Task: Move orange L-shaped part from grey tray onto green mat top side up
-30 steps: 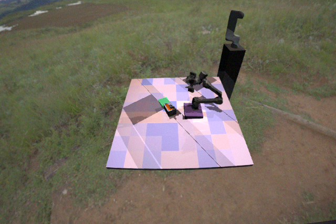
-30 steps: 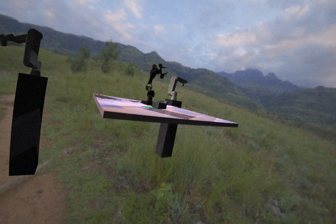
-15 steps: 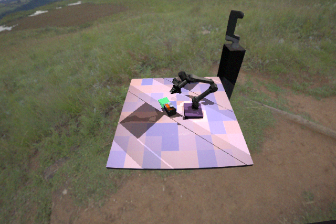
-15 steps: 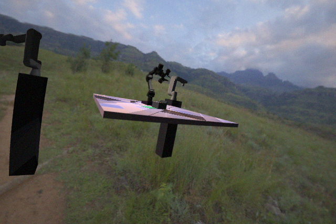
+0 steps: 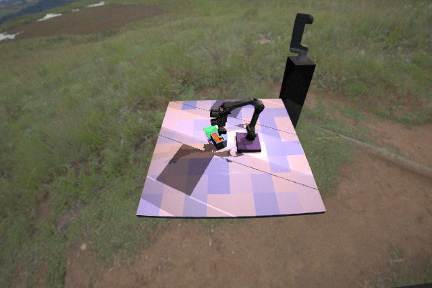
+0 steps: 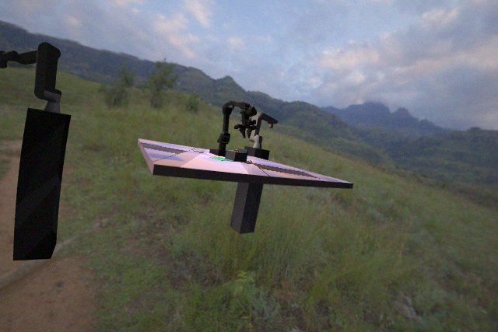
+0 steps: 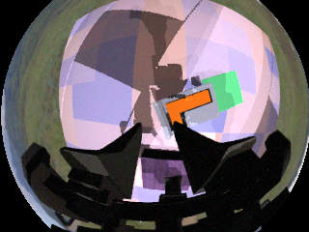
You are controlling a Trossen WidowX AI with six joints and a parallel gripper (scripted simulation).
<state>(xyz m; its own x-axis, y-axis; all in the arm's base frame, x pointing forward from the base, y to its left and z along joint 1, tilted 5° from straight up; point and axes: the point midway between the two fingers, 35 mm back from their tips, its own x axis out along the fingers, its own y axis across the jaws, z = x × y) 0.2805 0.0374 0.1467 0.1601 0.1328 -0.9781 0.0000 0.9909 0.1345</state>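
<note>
My gripper tip is now 6 cm to the left of the orange L-shaped part and 13 cm above it. From my gripper tip the other things lie so: green mat: 6 cm ahead, 21 cm to the right, 19 cm below.
</note>
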